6 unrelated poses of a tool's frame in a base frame.
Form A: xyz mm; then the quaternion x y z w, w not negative.
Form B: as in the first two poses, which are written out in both.
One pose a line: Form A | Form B
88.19, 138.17, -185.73, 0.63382, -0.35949, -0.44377, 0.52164 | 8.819, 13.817, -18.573, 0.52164, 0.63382, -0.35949, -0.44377
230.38, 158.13, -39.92, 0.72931, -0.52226, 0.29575, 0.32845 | 23.038, 15.813, -3.992, 0.32845, 0.72931, -0.52226, 0.29575
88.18, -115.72, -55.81, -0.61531, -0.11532, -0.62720, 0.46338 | 8.818, -11.572, -5.581, 0.46338, -0.61531, -0.11532, -0.62720
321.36, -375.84, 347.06, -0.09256, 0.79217, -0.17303, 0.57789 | 32.136, -37.584, 34.706, 0.57789, -0.09256, 0.79217, -0.17303
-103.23, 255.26, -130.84, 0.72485, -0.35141, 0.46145, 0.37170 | -10.323, 25.526, -13.084, 0.37170, 0.72485, -0.35141, 0.46145
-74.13, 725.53, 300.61, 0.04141, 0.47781, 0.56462, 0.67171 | -7.413, 72.553, 30.061, 0.67171, 0.04141, 0.47781, 0.56462
